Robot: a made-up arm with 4 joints.
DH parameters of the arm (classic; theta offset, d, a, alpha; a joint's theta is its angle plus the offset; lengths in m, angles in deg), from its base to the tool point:
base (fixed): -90 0.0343 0 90
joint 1: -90 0.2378 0.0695 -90
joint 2: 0 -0.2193 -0.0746 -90
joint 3: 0 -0.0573 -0.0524 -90
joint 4: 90 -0.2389 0.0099 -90
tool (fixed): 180 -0.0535 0 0
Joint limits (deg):
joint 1: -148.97..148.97
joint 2: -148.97..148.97
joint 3: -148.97..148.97
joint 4: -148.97..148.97
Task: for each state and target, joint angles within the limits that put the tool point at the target. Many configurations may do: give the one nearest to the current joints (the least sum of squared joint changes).
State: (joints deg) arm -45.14 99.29 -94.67 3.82
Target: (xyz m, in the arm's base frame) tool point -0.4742 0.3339 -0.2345
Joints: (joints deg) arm 6.97 102.96 -122.76 40.84
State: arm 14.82 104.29 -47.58 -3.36
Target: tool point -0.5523 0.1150 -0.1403
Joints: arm 23.72 85.00 -79.48 4.48
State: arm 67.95 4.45 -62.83 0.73
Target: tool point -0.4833 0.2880 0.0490
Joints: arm 25.72 35.11 -97.27 15.76
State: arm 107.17 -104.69 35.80 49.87
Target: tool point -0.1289 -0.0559 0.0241
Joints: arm 60.16 -143.92 9.34 36.99
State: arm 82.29 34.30 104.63 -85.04
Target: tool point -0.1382 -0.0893 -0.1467
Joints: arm 58.84 46.22 73.12 -90.65
